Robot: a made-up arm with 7 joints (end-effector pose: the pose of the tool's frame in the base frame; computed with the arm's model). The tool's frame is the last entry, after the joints.
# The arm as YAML. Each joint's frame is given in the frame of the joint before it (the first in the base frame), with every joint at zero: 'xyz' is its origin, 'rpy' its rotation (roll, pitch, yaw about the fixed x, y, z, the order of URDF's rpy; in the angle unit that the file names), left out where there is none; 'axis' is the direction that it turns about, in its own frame. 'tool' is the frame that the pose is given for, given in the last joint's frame.
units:
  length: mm
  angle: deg
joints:
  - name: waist
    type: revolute
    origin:
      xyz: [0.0, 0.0, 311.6]
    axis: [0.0, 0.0, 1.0]
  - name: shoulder
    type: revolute
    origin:
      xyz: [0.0, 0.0, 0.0]
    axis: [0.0, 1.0, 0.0]
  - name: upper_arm
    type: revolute
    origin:
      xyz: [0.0, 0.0, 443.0]
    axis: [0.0, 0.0, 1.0]
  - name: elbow
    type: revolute
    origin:
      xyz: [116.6, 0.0, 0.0]
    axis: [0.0, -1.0, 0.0]
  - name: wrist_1
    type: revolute
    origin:
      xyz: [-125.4, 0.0, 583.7]
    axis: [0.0, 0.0, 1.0]
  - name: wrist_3
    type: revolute
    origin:
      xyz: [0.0, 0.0, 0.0]
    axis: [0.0, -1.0, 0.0]
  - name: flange
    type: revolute
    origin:
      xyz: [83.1, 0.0, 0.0]
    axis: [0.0, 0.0, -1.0]
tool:
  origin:
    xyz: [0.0, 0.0, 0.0]
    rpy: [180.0, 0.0, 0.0]
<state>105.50 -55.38 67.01 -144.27 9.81 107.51 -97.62</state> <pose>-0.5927 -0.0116 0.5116 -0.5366 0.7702 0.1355 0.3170</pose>
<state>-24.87 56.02 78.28 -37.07 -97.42 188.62 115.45</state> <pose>0.8849 0.0067 0.8566 -0.4630 0.2440 -0.5729 0.6308</pose>
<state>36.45 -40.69 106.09 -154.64 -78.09 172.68 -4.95</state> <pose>-0.3865 0.2838 0.1457 -0.4115 0.8197 0.2810 0.2824</pose>
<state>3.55 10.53 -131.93 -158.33 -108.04 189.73 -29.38</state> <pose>-0.2049 -0.3779 0.3037 0.9695 0.1077 -0.1419 0.1686</pose>
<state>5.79 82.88 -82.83 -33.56 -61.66 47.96 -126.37</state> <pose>1.0621 -0.2883 0.4398 0.4692 0.0034 -0.8786 0.0888</pose>
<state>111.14 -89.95 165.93 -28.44 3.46 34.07 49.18</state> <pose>0.2900 -0.9863 -0.0444 -0.3160 0.6722 0.6674 0.0533</pose>
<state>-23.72 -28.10 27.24 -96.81 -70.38 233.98 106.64</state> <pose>0.3571 0.2109 1.0333 -0.5332 -0.2839 -0.6654 0.4386</pose>
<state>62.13 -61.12 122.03 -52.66 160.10 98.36 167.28</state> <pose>-0.8863 -0.6253 0.4996 0.5625 0.0673 0.0300 0.8235</pose>
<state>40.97 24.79 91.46 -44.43 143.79 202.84 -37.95</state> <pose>0.0016 0.6083 1.0976 -0.5637 0.1625 0.4528 0.6714</pose>
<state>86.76 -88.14 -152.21 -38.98 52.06 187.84 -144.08</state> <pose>0.0438 -1.0130 0.0133 0.8593 -0.1413 0.1454 0.4695</pose>
